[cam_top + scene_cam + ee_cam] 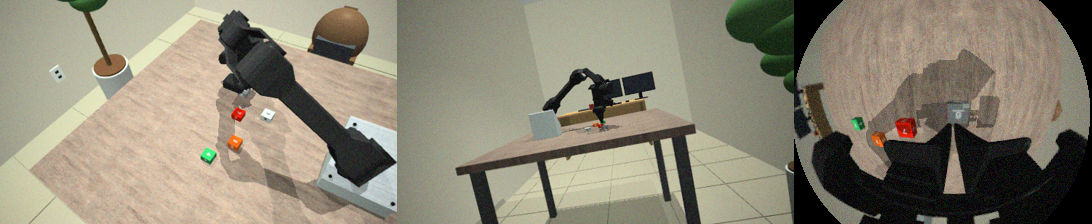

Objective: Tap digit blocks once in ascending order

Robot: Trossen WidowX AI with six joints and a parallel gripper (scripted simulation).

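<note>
Right now my gripper tip is 3 cm above the grey block, 1 cm to the left of it and 1 cm short of it. The rest, counted from my gripper tip: orange block 19 cm to the left, 5 cm behind, 3 cm below; white block 10 cm behind, 5 cm to the left, 3 cm below; red block 9 cm to the left, 3 cm below, 1 cm behind.
</note>
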